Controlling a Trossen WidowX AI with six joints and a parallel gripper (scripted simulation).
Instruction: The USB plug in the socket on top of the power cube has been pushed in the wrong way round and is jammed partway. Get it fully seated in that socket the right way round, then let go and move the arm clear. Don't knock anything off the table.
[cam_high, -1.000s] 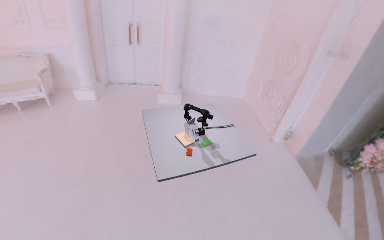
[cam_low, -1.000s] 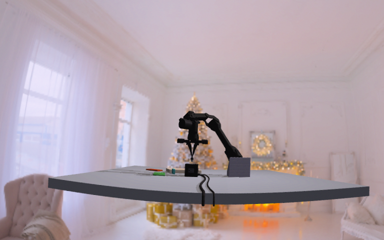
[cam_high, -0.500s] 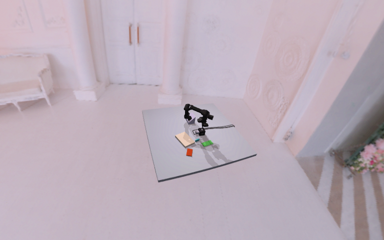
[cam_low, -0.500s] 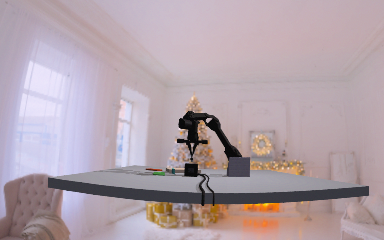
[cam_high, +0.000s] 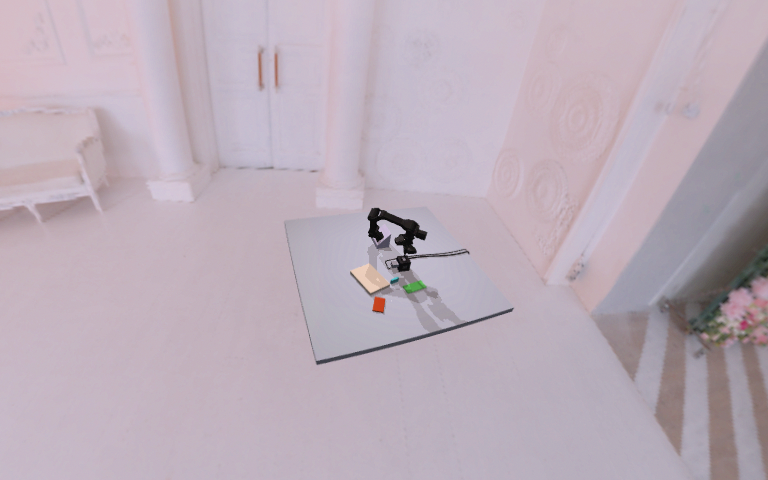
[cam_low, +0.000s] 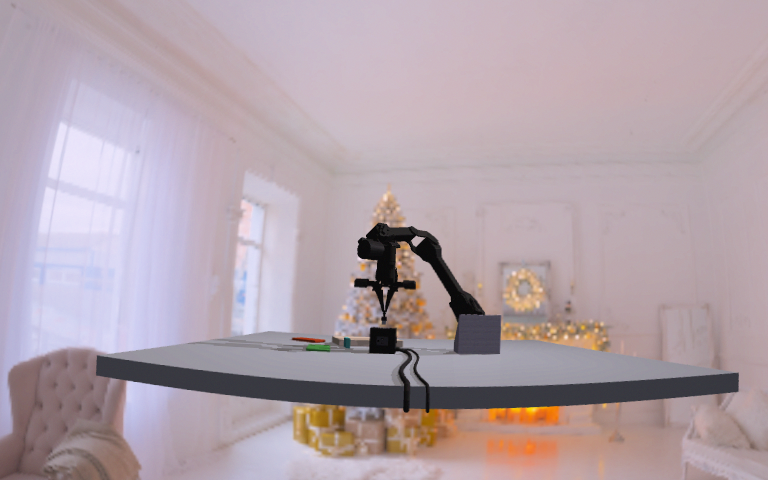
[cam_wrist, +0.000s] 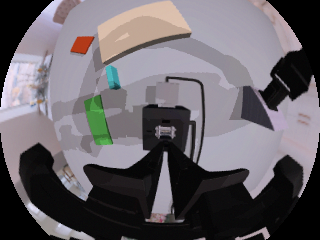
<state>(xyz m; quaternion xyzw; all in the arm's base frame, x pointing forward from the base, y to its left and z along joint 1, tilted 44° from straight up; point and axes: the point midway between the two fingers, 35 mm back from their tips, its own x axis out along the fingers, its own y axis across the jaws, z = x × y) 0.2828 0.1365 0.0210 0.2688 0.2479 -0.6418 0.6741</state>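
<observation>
Now: gripper tip 60 mm above the USB socket. Round my gripper tip: dark USB plug 20 mm below; teal block 130 mm ahead, 100 mm to the right, 110 mm below; green block 200 mm ahead, 20 mm to the left, 120 mm below.
</observation>
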